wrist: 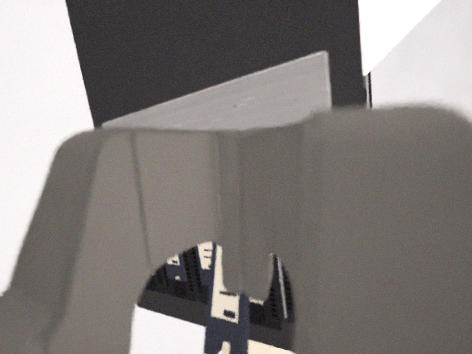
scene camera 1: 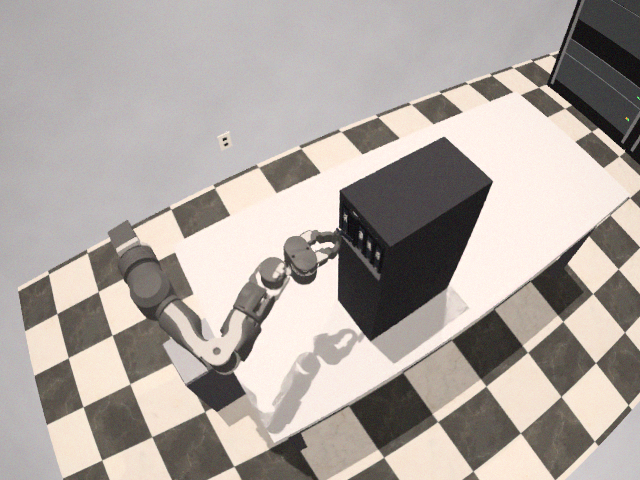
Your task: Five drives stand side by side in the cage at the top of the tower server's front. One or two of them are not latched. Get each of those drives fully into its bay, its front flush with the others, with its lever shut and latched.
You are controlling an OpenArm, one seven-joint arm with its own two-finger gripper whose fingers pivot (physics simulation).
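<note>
The black tower server (scene camera 1: 423, 248) (wrist: 215, 55) stands upright on the table. Its top front cage holds drives side by side, with pale labels on drives (scene camera 1: 360, 236) (wrist: 205, 256). One drive (wrist: 225, 305), seemingly second from the left in the scene view, has a dark blue lever (scene camera 1: 344, 235) (wrist: 227, 334) that stands out from the cage front. The neighbouring drive fronts look roughly in line. My gripper (scene camera 1: 338, 240) (wrist: 252, 209) is shut and empty, its fingertips right at this drive's front. The fingers hide part of the drive; contact is unclear.
The white table (scene camera 1: 294, 320) bears the tower, and the arm reaches over it from the left. A grey wedge-shaped surface (wrist: 240, 102) shows beyond the fingers in the wrist view. A dark rack (scene camera 1: 594, 67) stands at the far right, and a wall outlet (scene camera 1: 224, 140) is behind.
</note>
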